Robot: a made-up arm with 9 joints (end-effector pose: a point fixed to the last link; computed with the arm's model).
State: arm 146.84 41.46 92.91 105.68 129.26 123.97 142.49 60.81 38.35
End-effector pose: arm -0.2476 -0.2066 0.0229 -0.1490 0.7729 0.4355 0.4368
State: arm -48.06 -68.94 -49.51 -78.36 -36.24 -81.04 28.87 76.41 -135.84
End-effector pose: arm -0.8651 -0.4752 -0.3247 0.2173 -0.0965 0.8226 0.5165
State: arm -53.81 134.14 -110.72 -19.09 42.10 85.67 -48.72 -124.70 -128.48
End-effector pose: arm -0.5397 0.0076 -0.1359 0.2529 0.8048 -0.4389 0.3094
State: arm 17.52 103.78 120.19 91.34 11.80 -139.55 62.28 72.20 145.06
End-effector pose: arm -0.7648 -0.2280 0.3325 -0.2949 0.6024 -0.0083 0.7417
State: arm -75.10 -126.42 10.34 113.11 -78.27 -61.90 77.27 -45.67 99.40
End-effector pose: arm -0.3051 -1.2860 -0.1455 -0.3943 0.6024 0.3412 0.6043
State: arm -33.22 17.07 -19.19 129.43 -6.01 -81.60 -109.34 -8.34 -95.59
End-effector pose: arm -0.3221 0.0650 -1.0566 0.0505 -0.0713 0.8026 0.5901
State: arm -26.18 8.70 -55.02 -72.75 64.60 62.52 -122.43 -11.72 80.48
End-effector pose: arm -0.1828 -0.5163 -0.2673 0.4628 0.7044 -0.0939 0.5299
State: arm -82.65 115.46 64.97 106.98 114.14 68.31 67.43 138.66 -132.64
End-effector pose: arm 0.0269 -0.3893 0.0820 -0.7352 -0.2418 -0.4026 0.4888
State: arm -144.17 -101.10 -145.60 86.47 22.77 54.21 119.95 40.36 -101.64
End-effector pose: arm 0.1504 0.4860 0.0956 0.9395 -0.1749 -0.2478 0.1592
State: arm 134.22 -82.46 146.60 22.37 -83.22 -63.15 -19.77 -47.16 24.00
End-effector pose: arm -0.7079 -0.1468 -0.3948 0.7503 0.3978 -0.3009 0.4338
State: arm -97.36 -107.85 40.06 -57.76 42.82 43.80 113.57 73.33 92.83
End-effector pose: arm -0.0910 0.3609 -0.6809 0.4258 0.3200 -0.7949 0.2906
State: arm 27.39 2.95 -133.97 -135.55 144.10 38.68 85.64 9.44 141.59
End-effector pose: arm -0.5244 -0.4383 0.1283 0.3544 0.7571 0.3119 0.4516
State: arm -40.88 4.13 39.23 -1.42 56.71 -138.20 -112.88 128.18 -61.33
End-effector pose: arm -0.0016 0.0314 0.7267 0.7511 -0.6446 0.1292 0.0608
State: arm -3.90 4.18 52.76 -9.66 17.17 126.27 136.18 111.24 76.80
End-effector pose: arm -0.1725 -0.4842 0.7087 0.3326 -0.7726 0.4761 0.2564
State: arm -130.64 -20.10 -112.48 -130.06 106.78 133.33 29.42 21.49 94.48
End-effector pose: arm 0.7472 0.2445 -0.3659 0.0247 -0.2240 0.1046 0.9687
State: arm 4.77 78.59 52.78 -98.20 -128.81 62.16 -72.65 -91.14 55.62
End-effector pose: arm -0.8433 -0.6151 0.3118 -0.1935 -0.3424 -0.1190 0.9117
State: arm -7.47 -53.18 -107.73 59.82 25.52 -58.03 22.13 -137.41 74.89
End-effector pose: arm 0.3443 -0.3421 -0.1488 -0.1589 -0.0430 0.6763 0.7180
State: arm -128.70 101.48 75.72 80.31 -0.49 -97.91 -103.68 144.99 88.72
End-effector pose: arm 0.3473 -0.3486 0.1745 0.0735 0.7733 -0.4078 0.4799
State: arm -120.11 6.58 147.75 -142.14 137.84 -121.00 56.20 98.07 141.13
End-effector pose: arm 0.4410 0.1876 0.6816 0.7022 0.6933 0.1268 0.1007
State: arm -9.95 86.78 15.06 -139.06 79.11 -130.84 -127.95 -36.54 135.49
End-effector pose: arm 0.0249 -0.6279 0.4748 -0.7540 0.0351 -0.5669 0.3300
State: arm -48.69 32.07 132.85 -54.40 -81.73 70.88 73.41 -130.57 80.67
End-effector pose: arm 1.3162 0.0664 0.1363 -0.5459 -0.5523 0.5368 0.3299
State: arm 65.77 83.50 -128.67 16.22 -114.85 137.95 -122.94 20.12 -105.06
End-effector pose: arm -0.8083 -0.3967 -1.1897 -0.1053 0.3347 -0.2839 0.8924
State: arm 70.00 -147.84 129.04 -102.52 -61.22 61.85 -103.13 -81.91 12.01
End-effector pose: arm 0.9852 -0.1673 0.0222 -0.1745 -0.5364 0.7936 0.2284
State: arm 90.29 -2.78 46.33 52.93 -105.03 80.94 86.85 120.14 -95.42
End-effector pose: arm -0.7297 0.1683 -0.0984 -0.6795 -0.3378 0.3005 0.5778
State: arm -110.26 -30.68 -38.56 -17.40 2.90 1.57 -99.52 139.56 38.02
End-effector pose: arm 0.5984 -0.2445 0.1115 -0.0958 0.5646 -0.6041 0.5541
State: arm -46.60 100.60 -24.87 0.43 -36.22 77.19 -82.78 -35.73 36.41
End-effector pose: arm -0.6055 -0.7368 0.0093 -0.3325 -0.5057 -0.0407 0.7950
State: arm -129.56 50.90 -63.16 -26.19 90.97 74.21 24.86 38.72 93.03
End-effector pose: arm 0.7565 0.2723 0.5850 0.0534 -0.7690 0.1266 0.6243
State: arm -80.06 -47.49 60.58 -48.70 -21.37 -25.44 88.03 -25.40 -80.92
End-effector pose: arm 0.3255 -0.0640 -0.4279 0.6598 0.3700 0.6156 0.2208
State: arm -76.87 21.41 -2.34 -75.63 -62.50 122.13 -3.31 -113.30 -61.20
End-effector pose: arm 0.0030 -1.2340 0.3138 -0.2820 0.9305 -0.0316 0.2316
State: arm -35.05 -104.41 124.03 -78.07 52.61 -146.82 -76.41 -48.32 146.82
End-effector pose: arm 0.6628 0.2261 0.4327 0.2635 -0.4732 0.2357 0.8069
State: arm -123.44 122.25 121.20 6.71 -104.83 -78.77 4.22 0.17 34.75
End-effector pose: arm -0.2857 0.2041 0.8843 -0.1759 -0.5352 -0.5498 0.6167
